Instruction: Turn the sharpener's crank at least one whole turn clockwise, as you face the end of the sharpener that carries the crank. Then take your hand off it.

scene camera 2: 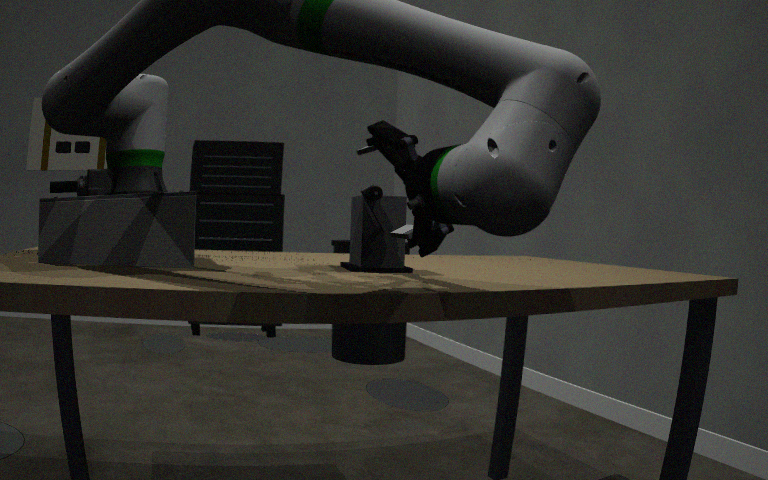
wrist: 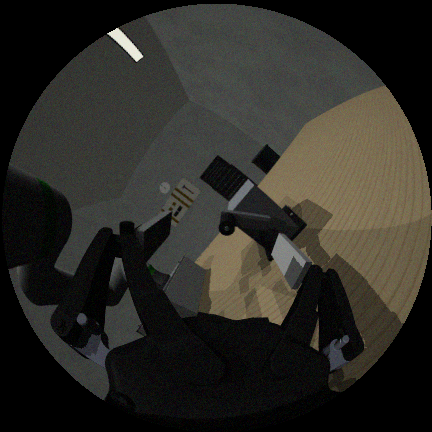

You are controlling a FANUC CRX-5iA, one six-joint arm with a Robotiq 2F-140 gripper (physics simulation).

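Where they show: gripper, fingertip midpoint: (scene camera 2: 382, 190) (wrist: 224, 234); arm's base, origin of the base link: (scene camera 2: 133, 200).
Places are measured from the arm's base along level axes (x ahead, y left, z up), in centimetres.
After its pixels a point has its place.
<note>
The sharpener (scene camera 2: 357, 237) {x 39.7, y -18.4, z -5.6 cm} (wrist: 262, 201) {x 44.5, y -24.2, z -1.4 cm}, a grey box-shaped body on a dark base, stands upright on the table (scene camera 2: 509, 274) {x 63.5, y -31.7, z -11.2 cm} (wrist: 360, 165) {x 62.3, y -33.1, z -11.2 cm}. Its dark crank (scene camera 2: 372, 193) {x 37.2, y -28.0, z 1.5 cm} (wrist: 227, 228) {x 37.8, y -28.4, z 1.5 cm} has its round knob raised, near the top of the body in the scene view. My gripper (scene camera 2: 384, 189) {x 37.2, y -31.1, z 2.0 cm} (wrist: 224, 234) {x 37.2, y -31.1, z 2.0 cm} is wide open and empty. In the scene view one finger is above the sharpener and the other is low, its pale pad overlapping the body's right edge. In the wrist view the knob shows between the two pads; I cannot tell any contact.
The arm's grey base block (scene camera 2: 116, 232) {x -4.2, y -16.2, z -5.8 cm} (wrist: 187, 286) {x 12.1, y -5.0, z -5.8 cm} stands on the table at the left in the scene view. A dark drawer cabinet (scene camera 2: 236, 223) (wrist: 218, 172) is behind the table. A dark round bin (scene camera 2: 368, 343) shows below the table top.
</note>
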